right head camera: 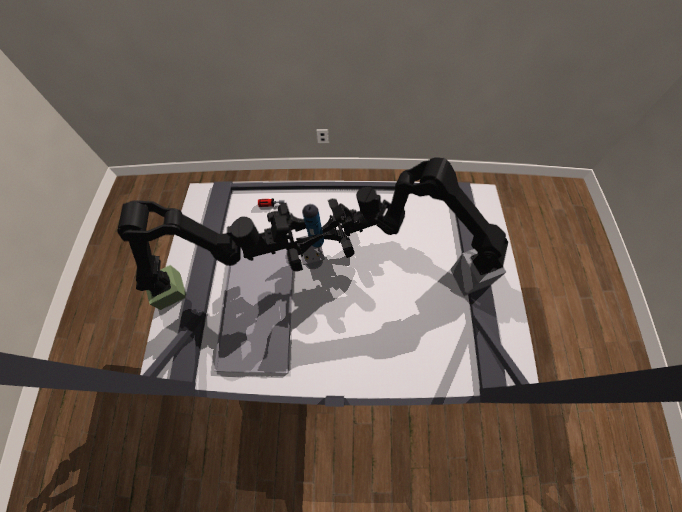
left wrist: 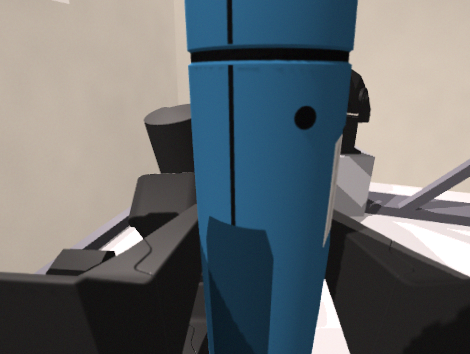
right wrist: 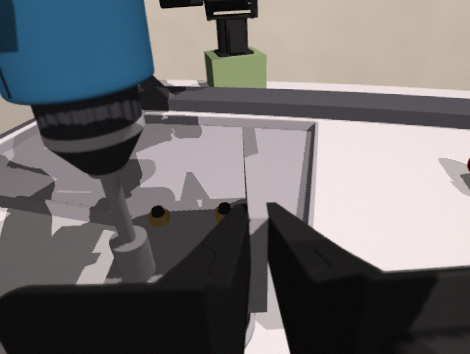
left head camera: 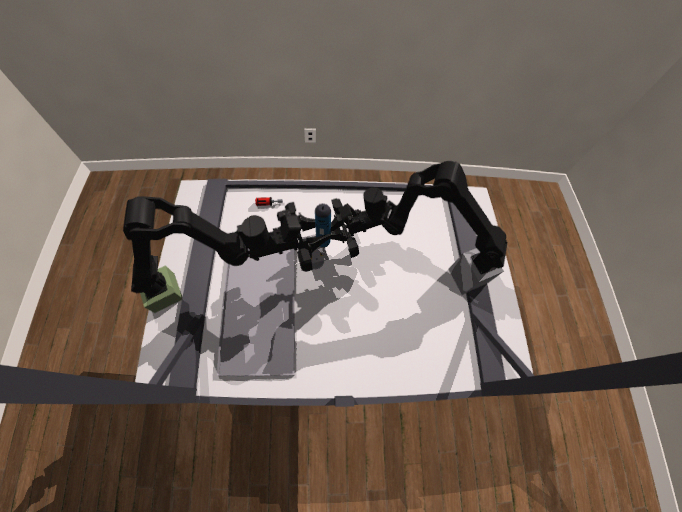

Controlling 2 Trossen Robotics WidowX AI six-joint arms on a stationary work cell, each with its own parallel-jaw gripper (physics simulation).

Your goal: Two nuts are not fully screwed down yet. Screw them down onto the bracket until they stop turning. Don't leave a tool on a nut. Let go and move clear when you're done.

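Where they show: left gripper, fingertip midpoint: (right head camera: pixel 321 228) (left wrist: pixel 260 215) (left head camera: pixel 329 228); right gripper, fingertip midpoint: (right wrist: pixel 256 214); left arm's base, origin of the base link: (right head camera: pixel 159 284) (right wrist: pixel 233 52) (left head camera: pixel 154 285); right arm's base, origin of the base link: (right head camera: pixel 484 262) (left head camera: pixel 483 262).
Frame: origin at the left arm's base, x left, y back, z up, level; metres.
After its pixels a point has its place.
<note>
My left gripper (left head camera: pixel 322 233) @(y -0.517, x -0.153, z 0.147 m) (left wrist: pixel 260 215) @(y -0.517, x -0.153, z 0.147 m) is shut on the blue power driver (left head camera: pixel 323 217) @(y -0.490, x -0.165, z 0.236 m) (right head camera: pixel 312 220) @(y -0.493, x -0.166, z 0.224 m) (left wrist: pixel 270 150) @(y -0.480, x -0.142, z 0.183 m) (right wrist: pixel 75 45) @(y -0.519, x -0.144, z 0.097 m), which stands nearly upright. In the right wrist view its grey socket (right wrist: pixel 132 255) @(y -0.508, x -0.150, z 0.025 m) points down over the bracket's left part; its lower end is partly hidden, and I cannot tell whether it sits on a nut. Two brass-coloured nuts (right wrist: pixel 159 217) @(y -0.464, x -0.143, z 0.005 m) (right wrist: pixel 222 214) @(y -0.471, x -0.111, z 0.005 m) with black stud tips show on the bracket's dark base (right wrist: pixel 185 237) @(y -0.477, x -0.132, z 0.000 m). My right gripper (right wrist: pixel 256 214) @(y -0.508, x -0.104, z 0.033 m) is shut on the bracket's thin upright plate (right wrist: pixel 258 290) @(y -0.522, x -0.107, z 0.009 m). The bracket (right head camera: pixel 314 259) @(y -0.478, x -0.159, z 0.000 m) is mostly hidden under the grippers in the head views.
A red-handled tool (left head camera: pixel 263 201) @(y -0.424, x 0.148, z -0.040 m) (right head camera: pixel 266 202) @(y -0.427, x 0.146, z -0.040 m) lies at the back left of the table. A shallow grey tray (left head camera: pixel 258 352) @(y -0.196, x -0.313, z -0.062 m) (right head camera: pixel 253 349) @(y -0.193, x -0.310, z -0.062 m) lies on the left part of the table, close to the bracket. Both forearms reach in low from the sides, with the grippers close together.
</note>
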